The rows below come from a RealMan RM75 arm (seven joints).
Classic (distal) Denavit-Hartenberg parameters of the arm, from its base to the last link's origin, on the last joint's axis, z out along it. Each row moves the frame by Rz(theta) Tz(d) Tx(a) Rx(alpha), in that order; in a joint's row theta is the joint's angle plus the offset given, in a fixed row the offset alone. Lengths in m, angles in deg.
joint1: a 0  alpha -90  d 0.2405  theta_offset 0
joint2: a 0  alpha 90  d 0  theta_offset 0
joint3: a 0  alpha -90  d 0.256  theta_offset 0
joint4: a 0  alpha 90  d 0  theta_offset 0
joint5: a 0  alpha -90  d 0.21  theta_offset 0
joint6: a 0  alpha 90  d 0  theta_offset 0
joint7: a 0  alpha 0  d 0.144  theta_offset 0
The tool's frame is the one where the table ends.
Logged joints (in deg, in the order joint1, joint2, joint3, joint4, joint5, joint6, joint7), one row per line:
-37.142 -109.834 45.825 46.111 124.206 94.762 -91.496
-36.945 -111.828 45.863 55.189 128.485 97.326 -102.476
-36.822 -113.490 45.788 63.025 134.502 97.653 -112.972
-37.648 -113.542 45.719 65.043 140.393 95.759 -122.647
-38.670 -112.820 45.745 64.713 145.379 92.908 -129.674
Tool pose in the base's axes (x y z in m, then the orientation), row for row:
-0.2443 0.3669 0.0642 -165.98 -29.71 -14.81
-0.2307 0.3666 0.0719 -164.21 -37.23 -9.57
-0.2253 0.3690 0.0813 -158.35 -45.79 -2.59
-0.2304 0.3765 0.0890 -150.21 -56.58 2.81
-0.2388 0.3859 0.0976 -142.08 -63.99 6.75
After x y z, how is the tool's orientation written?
As a rotation vector, in degrees.
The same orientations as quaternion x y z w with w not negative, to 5 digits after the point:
-0.97628 -0.17475 -0.08711 0.09352
-0.96890 -0.21967 -0.05647 0.09889
-0.95215 -0.27533 -0.01557 0.13175
-0.92221 -0.34737 0.01725 0.16903
-0.89098 -0.40128 0.04233 0.20816

